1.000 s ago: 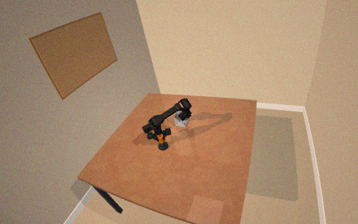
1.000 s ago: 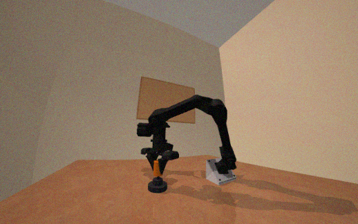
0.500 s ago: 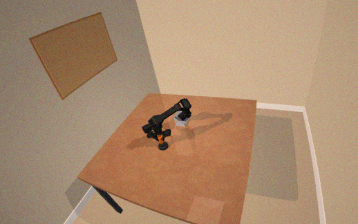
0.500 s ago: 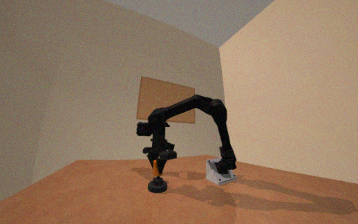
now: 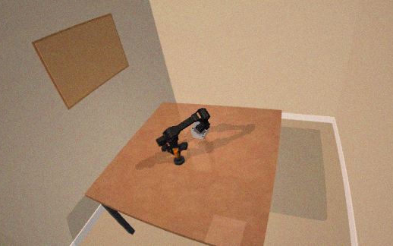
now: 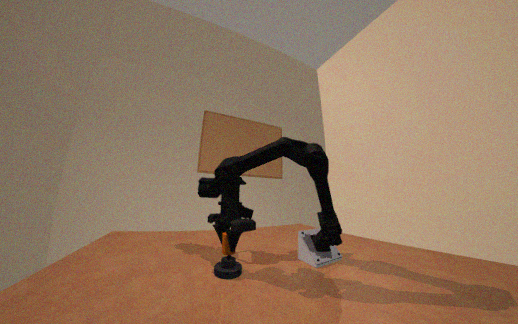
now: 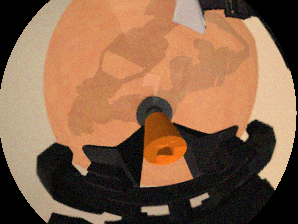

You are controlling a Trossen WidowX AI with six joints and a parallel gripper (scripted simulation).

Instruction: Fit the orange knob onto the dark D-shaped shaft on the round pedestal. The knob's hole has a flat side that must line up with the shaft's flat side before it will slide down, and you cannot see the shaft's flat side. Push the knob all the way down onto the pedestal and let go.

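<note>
The orange knob lies 20 mm above my gripper tip. Also, from my gripper tip: round dark pedestal: 40 mm below.
</note>
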